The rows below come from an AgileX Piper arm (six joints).
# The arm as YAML. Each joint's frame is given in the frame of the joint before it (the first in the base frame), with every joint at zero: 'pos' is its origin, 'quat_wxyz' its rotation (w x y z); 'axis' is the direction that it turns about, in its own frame. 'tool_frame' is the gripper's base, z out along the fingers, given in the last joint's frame.
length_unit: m
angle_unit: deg
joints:
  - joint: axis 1
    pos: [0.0, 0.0, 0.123]
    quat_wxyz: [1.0, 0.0, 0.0, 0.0]
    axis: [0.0, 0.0, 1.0]
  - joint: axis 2
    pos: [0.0, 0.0, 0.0]
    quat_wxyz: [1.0, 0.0, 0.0, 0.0]
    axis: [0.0, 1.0, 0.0]
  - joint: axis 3
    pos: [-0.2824, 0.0, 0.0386]
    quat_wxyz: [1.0, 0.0, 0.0, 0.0]
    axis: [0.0, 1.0, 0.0]
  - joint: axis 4
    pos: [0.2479, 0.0, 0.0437]
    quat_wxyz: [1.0, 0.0, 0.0, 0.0]
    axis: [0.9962, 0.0, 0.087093]
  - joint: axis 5
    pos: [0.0, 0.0, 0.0]
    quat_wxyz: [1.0, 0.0, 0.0, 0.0]
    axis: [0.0, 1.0, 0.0]
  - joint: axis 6
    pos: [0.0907, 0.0, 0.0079]
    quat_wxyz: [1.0, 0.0, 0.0, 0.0]
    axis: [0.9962, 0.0, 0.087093]
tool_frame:
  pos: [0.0, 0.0, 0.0]
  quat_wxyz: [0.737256, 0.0, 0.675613, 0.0]
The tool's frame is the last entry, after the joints.
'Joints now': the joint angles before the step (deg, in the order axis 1, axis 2, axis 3, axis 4, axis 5, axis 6). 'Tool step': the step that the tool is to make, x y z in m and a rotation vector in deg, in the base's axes. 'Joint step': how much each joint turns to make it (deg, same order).
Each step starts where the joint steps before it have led.
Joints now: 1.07 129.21 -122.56 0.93 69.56 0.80
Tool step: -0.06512 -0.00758 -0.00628 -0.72 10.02 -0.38
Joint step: -0.75 -12.86 22.88 -0.53 0.00 -0.32
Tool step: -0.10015 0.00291 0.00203 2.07 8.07 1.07
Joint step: 0.00 -18.00 26.09 2.34 0.02 -1.71
